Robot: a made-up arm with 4 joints. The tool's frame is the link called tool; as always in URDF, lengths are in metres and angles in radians.
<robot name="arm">
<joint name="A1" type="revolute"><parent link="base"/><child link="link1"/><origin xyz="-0.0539 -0.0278 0.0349" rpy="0 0 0"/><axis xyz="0.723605 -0.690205 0.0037"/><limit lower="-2.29" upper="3.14" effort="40" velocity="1"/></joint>
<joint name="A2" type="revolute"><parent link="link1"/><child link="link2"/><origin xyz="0.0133 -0.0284 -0.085" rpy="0 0 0"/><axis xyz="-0.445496 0.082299 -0.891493"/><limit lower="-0.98" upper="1.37" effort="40" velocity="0.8"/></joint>
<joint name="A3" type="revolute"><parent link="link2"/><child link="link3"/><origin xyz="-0.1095 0.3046 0.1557" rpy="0 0 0"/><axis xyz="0.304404 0.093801 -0.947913"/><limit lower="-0.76" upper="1.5" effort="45" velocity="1"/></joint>
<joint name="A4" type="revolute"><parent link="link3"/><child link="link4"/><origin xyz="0.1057 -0.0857 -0.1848" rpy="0 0 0"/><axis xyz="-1 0 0"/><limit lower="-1.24" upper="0.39" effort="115" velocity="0.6"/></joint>
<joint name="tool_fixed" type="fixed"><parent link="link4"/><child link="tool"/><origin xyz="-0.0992 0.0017 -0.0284" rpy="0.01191 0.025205 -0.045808"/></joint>
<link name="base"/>
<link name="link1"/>
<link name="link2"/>
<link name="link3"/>
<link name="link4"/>
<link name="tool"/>
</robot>
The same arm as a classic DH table. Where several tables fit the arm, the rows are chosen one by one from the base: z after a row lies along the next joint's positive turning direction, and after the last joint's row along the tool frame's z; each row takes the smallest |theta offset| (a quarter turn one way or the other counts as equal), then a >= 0, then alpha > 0; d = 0 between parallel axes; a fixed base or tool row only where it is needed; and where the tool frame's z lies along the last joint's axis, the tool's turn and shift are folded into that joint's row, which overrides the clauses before.
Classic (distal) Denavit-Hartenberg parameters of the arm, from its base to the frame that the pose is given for. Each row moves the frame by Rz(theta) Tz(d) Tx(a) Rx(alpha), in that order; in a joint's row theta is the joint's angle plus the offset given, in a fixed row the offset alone. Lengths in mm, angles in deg.
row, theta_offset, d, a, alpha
base (fixed), 46.35, 35.0, -57.3, 89.79
A1, -15.57, 44.3, 11.9, 112.49
A2, -48.54, 183.3, 319.0, -44.18
A3, 0.48, -33.6, -103.5, 107.72
A4, 4.90, 48.9, 1.3, 91.41
tool (fixed), -92.64, -28.4, 0.0, 0.00
Joint limits (deg, base to tool): -131.21..179.91 -56.15..78.50 -43.54..85.94 -71.05..22.35

